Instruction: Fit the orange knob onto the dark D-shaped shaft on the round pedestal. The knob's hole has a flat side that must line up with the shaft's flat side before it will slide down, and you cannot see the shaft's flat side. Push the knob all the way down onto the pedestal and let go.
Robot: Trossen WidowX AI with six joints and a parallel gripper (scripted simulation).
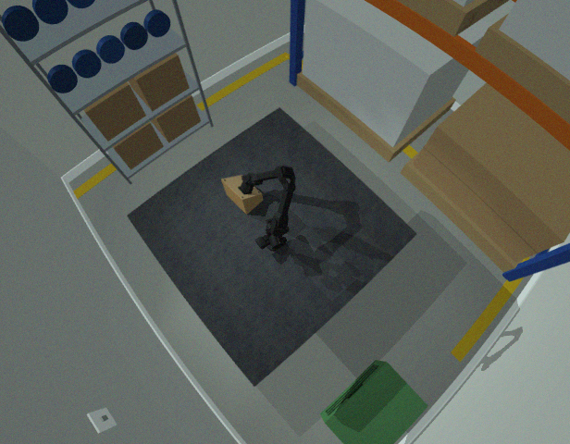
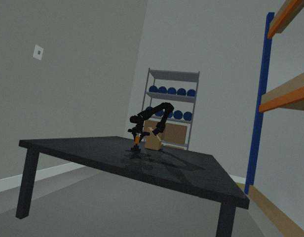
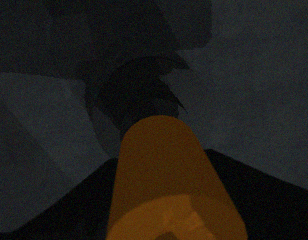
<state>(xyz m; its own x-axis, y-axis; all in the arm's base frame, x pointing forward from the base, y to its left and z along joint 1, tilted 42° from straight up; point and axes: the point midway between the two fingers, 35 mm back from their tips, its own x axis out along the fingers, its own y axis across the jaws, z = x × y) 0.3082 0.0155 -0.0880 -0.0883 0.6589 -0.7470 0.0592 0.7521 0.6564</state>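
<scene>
Right now the orange knob is 2 cm above my gripper tip. Round my gripper tip: dark round pedestal: 4 cm below.
</scene>
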